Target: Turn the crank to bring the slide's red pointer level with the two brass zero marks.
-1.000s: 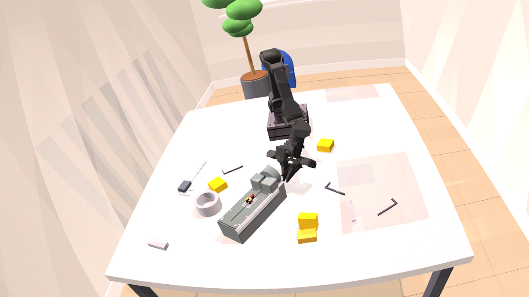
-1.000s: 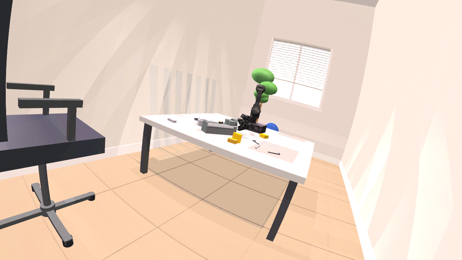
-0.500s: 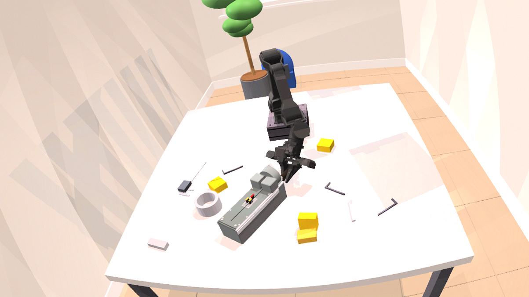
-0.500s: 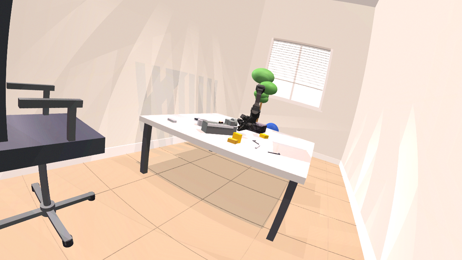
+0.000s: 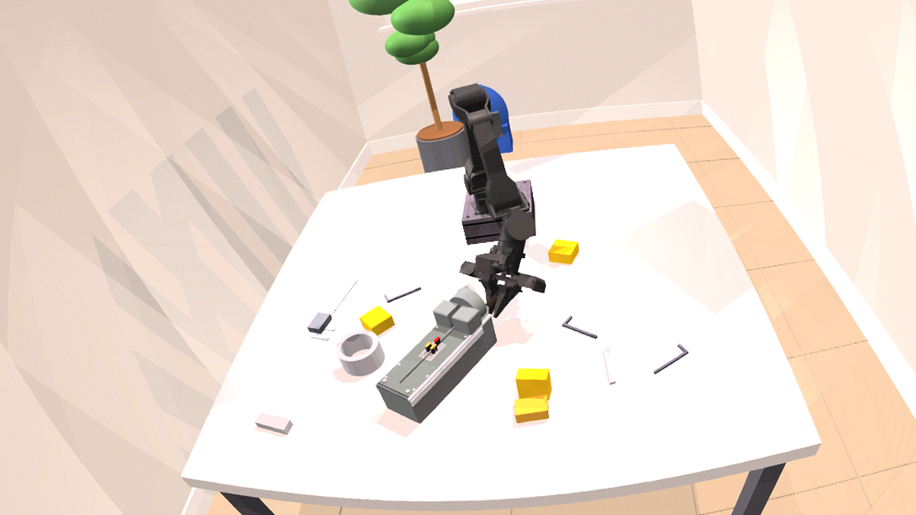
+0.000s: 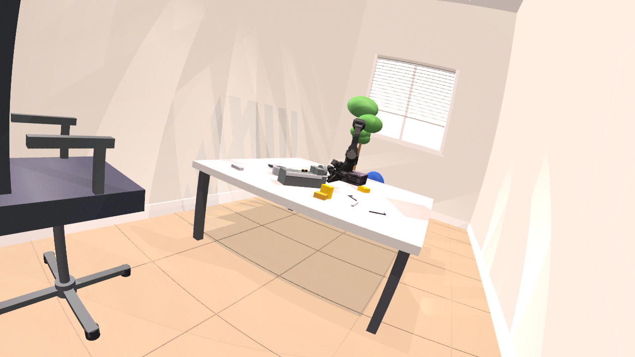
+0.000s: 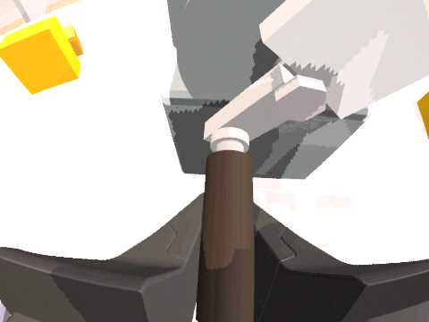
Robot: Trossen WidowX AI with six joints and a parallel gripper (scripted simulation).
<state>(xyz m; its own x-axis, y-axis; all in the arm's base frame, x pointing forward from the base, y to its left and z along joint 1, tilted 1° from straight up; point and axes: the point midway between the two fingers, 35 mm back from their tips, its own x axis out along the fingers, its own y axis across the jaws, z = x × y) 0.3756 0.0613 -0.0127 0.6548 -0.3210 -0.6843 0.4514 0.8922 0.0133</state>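
The brown crank handle lies 30 mm above my gripper tip, 20 mm behind it and 10 mm to the left of it. Round my gripper tip: red pointer (120 mm ahead, 80 mm to the right, 50 mm above).
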